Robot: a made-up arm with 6 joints.
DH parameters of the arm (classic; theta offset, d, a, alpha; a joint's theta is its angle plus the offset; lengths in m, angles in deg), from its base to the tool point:
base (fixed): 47.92 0 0.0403 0
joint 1: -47.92 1.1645 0.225 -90
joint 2: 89.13 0 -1.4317 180
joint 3: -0.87 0.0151 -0.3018 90
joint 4: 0 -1.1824 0.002 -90
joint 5: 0 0.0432 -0.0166 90
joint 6: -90 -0.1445 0.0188 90
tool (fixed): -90 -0.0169 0 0
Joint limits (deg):
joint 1: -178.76..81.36
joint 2: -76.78..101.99
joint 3: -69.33..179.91
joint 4: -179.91..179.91
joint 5: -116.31..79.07
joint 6: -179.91..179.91
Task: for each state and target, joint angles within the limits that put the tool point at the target. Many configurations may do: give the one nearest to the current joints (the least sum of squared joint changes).
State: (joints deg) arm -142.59 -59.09 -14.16 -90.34 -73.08 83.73
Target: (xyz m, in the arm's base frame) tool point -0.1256 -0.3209 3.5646
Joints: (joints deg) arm -132.82 -21.23 24.59 -98.46 -64.90 83.66
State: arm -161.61 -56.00 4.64 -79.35 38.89 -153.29
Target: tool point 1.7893 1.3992 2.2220
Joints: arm -146.00 -76.78 54.97 -74.38 42.48 -152.30
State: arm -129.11 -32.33 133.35 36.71 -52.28 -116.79
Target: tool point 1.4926 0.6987 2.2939
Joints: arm -159.00 -20.52 157.46 36.67 -52.55 -116.48
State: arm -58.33 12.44 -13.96 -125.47 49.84 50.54
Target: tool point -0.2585 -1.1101 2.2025
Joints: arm -99.93 -10.67 -36.19 -123.64 56.03 50.57
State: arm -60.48 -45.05 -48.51 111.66 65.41 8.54
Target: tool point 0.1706 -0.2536 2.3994
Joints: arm -83.10 -52.72 -47.74 113.68 61.06 8.38
